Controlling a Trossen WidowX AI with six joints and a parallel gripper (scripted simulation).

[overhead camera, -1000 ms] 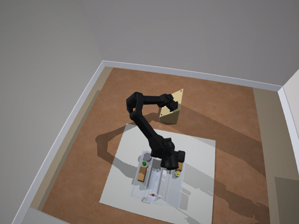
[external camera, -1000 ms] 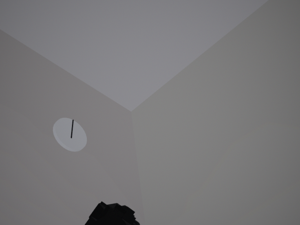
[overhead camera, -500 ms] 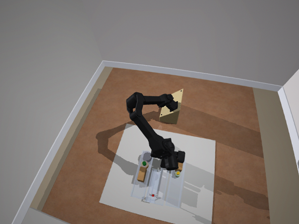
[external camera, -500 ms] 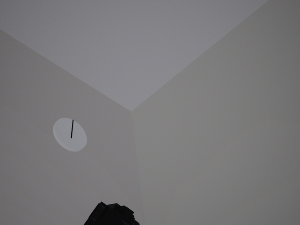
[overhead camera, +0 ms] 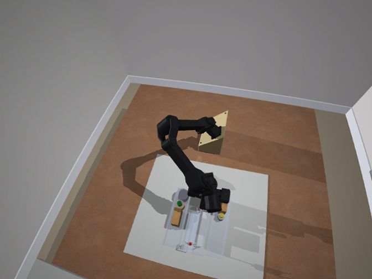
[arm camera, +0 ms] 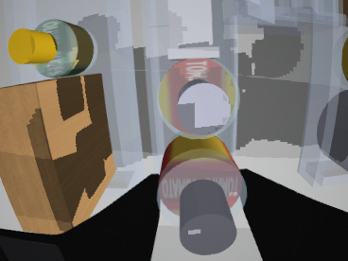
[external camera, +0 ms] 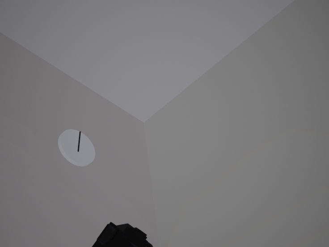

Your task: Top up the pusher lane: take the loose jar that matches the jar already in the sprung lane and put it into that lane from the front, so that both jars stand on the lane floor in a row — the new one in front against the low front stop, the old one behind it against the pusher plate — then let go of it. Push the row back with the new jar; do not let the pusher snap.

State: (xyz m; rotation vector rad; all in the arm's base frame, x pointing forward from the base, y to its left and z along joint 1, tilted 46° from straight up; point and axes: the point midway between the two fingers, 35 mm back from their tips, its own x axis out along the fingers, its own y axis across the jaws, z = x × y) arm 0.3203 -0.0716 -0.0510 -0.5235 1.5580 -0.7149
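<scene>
The grey disc is 13 cm to the right of my gripper tip and 3 cm below it. The rest, counted from my gripper tip: clear lane fixture: 14 cm ahead, 4 cm to the right, 4 cm below; then red mark: 22 cm ahead, 6 cm to the right, 2 cm above.
</scene>
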